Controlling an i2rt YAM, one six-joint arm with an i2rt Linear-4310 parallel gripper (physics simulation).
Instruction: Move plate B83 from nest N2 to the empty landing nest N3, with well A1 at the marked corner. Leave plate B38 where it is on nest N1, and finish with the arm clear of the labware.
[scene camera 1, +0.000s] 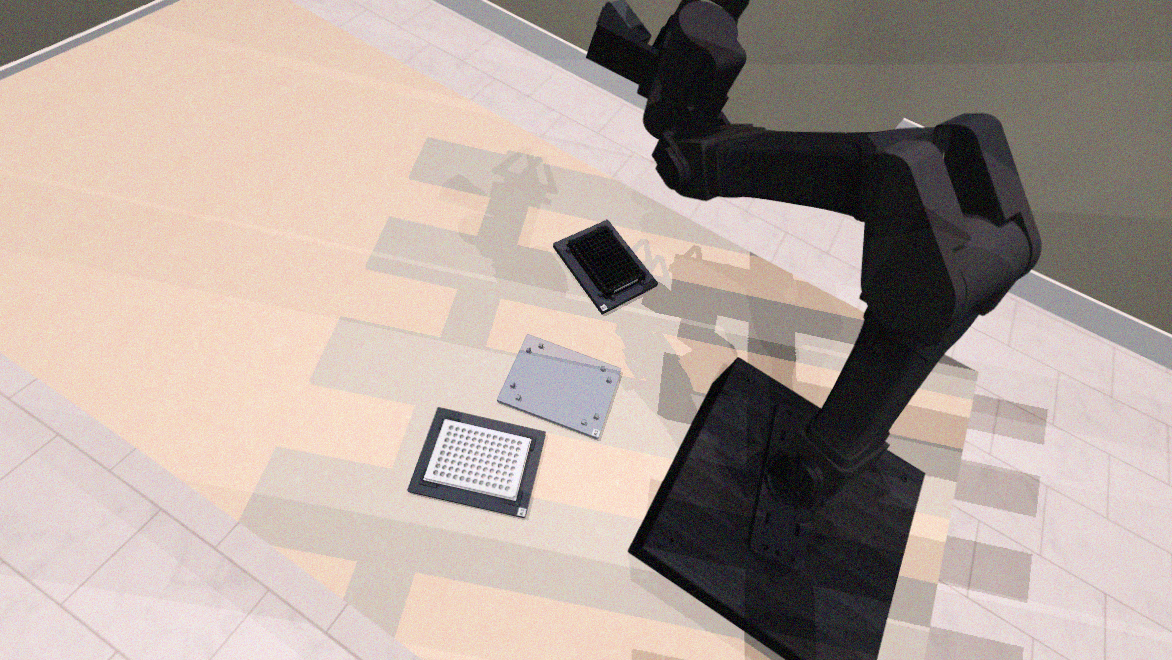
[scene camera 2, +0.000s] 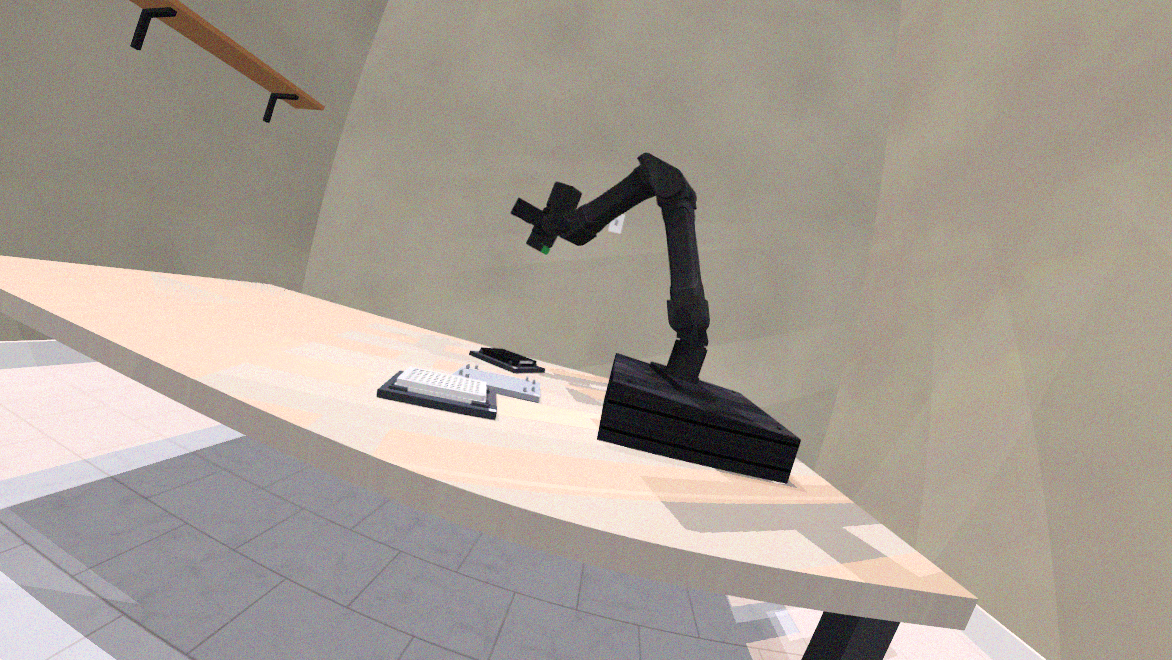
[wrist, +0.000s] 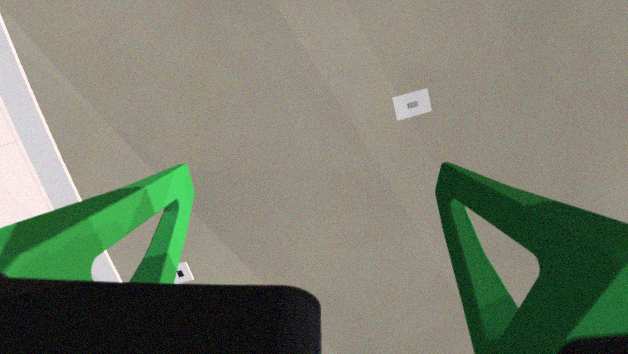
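A white plate with many wells sits flat on a dark nest. A black plate sits on another dark nest. Between them lies the light grey landing nest, with upright pins and no plate. Plate names and well markings are too small to read, so I cannot tell which plate is B83. My gripper is open and empty, its green fingers wide apart, high above the table and away from the plates. The fingertips are hidden in scene camera 1.
The robot's black base stands to the right of the nests on the table. A wooden shelf is on the wall at upper left. A pale wall plate shows beyond the fingers.
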